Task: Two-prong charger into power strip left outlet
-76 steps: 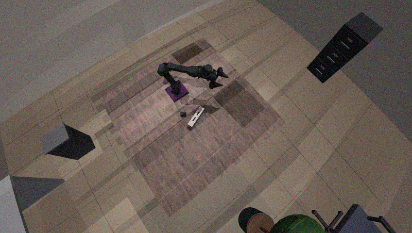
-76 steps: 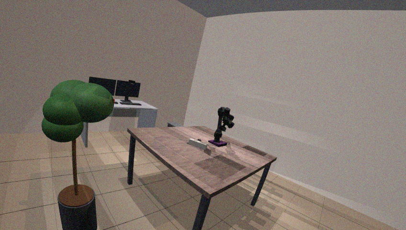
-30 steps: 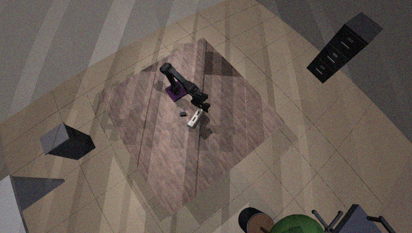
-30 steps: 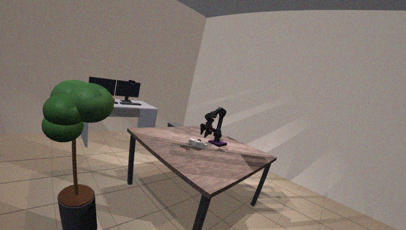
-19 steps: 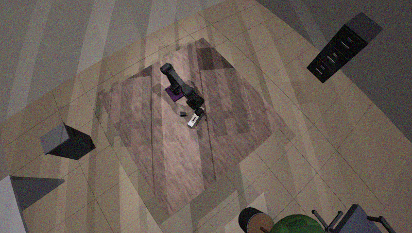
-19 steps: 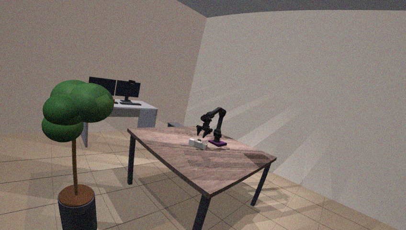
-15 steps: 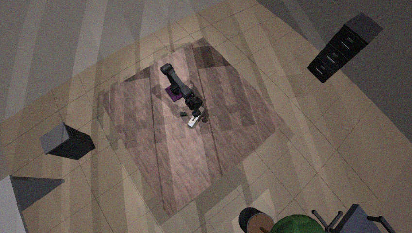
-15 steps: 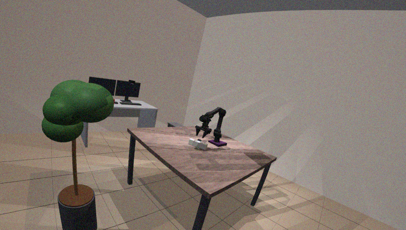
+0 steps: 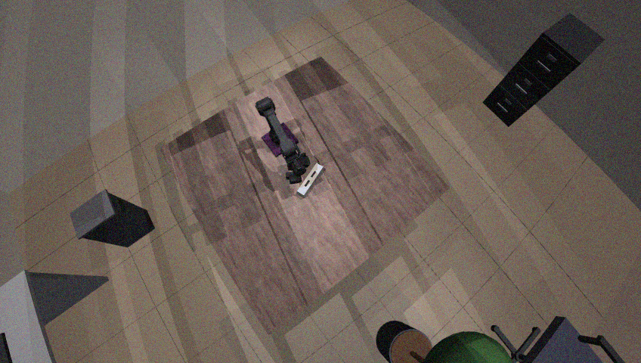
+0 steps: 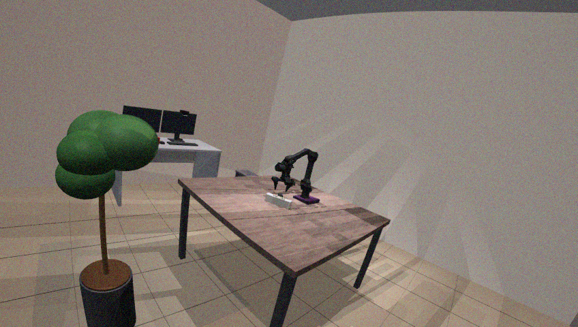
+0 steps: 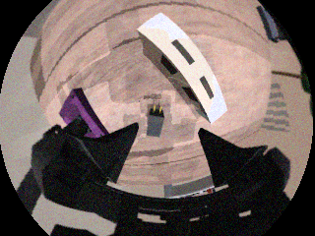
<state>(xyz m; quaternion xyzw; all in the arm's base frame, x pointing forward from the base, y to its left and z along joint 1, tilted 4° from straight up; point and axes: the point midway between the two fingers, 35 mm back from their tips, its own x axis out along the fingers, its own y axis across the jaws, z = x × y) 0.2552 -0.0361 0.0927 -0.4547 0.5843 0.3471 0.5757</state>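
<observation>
Right now my gripper tip is 60 mm above the dark two-prong charger and 20 mm past it.
</observation>
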